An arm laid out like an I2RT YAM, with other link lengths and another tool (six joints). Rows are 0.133 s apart.
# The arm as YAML. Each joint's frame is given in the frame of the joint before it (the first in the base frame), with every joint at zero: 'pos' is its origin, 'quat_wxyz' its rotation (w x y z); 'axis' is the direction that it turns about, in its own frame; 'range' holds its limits. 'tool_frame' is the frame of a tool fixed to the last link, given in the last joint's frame.
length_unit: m
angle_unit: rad
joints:
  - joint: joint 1
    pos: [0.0, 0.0, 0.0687]
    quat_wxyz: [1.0, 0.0, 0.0, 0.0]
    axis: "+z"
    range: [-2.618, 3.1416]
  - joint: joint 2
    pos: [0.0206, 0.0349, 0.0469]
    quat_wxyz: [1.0, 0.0, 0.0, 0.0]
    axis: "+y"
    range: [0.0, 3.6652]
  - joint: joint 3
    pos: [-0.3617, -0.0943, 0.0]
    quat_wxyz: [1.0, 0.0, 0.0, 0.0]
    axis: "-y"
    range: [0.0, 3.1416]
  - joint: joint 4
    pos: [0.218, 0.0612, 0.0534]
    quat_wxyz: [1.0, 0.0, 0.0, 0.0]
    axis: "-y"
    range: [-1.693, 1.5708]
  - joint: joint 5
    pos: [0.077, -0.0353, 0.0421]
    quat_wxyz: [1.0, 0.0, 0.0, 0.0]
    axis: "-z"
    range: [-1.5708, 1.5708]
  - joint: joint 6
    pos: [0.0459, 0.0, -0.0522]
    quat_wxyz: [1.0, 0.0, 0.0, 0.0]
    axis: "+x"
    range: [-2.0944, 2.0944]
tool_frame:
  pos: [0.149, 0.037, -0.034]
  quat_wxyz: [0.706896, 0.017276, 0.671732, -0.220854]
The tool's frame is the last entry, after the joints.
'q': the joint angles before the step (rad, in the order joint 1, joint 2, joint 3, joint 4, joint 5, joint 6). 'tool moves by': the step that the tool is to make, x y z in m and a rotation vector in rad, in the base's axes. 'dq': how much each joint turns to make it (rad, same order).
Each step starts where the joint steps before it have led.
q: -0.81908 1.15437 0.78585 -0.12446 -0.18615 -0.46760
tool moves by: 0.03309 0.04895 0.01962 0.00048 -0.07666 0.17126
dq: 0.17475 -0.04706 0.00379 0.01528 -0.01982 0.04860
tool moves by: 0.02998 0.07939 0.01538 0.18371 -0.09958 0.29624
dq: 0.11359 0.01137 -0.00083 0.03335 -0.25172 0.12224
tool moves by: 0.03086 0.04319 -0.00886 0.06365 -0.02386 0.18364
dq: 0.13164 0.09009 -0.04388 0.14947 -0.07416 0.04778
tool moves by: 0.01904 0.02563 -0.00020 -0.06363 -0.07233 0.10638
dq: 0.10866 0.03538 -0.04224 0.14838 0.01436 -0.03749
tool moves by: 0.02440 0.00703 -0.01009 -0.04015 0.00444 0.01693
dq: 0.07167 0.07430 0.00978 0.05948 0.06458 -0.02329
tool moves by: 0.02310 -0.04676 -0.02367 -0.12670 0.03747 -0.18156
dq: -0.00056 0.07003 0.00243 0.03546 0.21472 -0.06767
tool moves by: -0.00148 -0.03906 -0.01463 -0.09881 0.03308 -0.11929
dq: -0.03453 0.02160 -0.01505 0.01554 0.11644 -0.06748
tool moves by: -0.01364 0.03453 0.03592 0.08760 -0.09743 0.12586
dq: -0.00844 -0.09437 -0.00101 -0.00909 -0.16290 0.06040
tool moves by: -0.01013 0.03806 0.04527 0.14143 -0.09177 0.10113
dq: 0.02344 -0.07576 0.03246 -0.00561 -0.11398 0.14472
